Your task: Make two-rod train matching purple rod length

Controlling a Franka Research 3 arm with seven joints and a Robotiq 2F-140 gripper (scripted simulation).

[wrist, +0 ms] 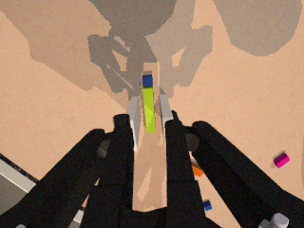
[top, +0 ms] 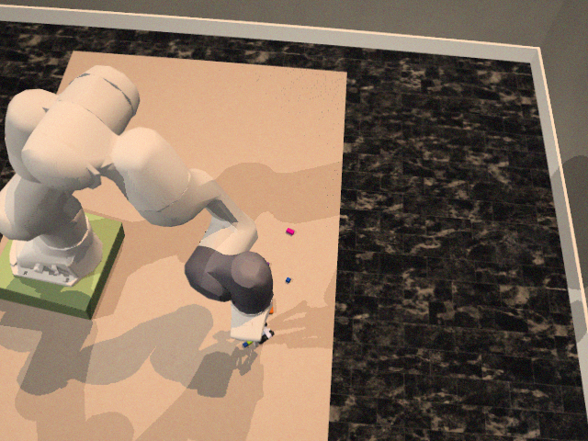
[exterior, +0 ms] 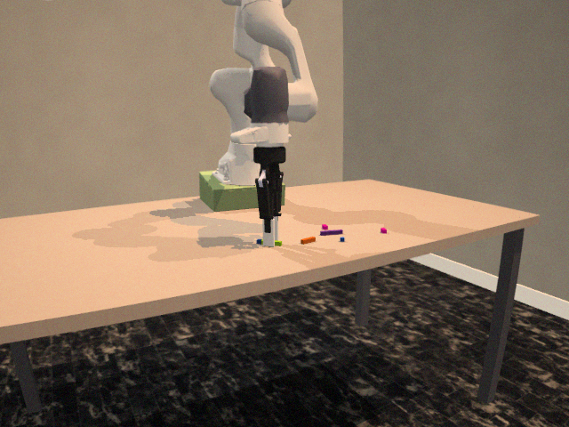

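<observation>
My gripper is now 3 cm above the lime rod. Round my hand: orange rod (4 cm ahead, 8 cm to the left, 3 cm below); purple rod (2 cm ahead, 18 cm to the left, 3 cm below).
</observation>
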